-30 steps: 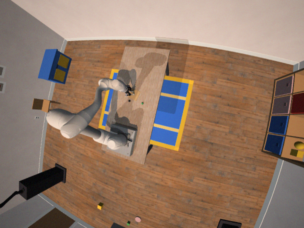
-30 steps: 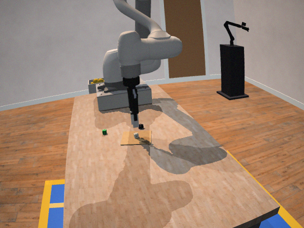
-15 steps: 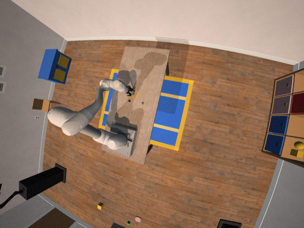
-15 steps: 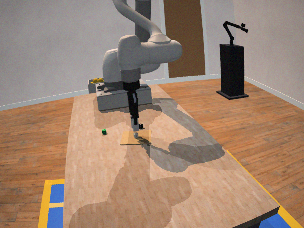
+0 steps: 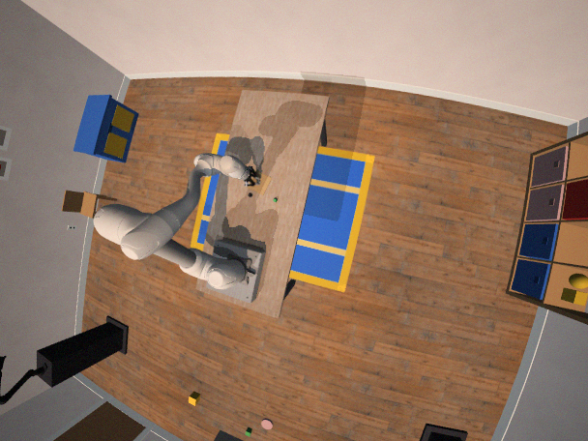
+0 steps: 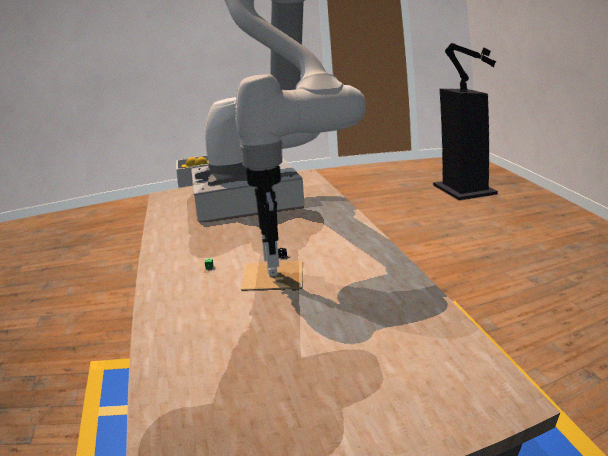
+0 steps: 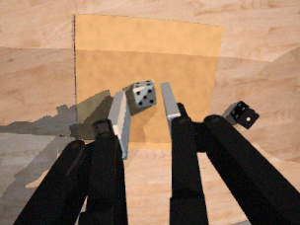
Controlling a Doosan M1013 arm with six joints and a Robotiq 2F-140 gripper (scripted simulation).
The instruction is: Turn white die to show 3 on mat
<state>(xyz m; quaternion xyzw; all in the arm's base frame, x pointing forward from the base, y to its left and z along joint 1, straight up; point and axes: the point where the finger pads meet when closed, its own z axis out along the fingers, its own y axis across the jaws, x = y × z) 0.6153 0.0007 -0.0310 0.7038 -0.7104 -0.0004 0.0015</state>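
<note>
The white die lies 50 mm below my hand. Also, from my hand: black die: 100 mm behind, 50 mm to the left, 60 mm below; then tan mat: 60 mm below; then green die: 110 mm behind, 140 mm to the right, 60 mm below.
</note>
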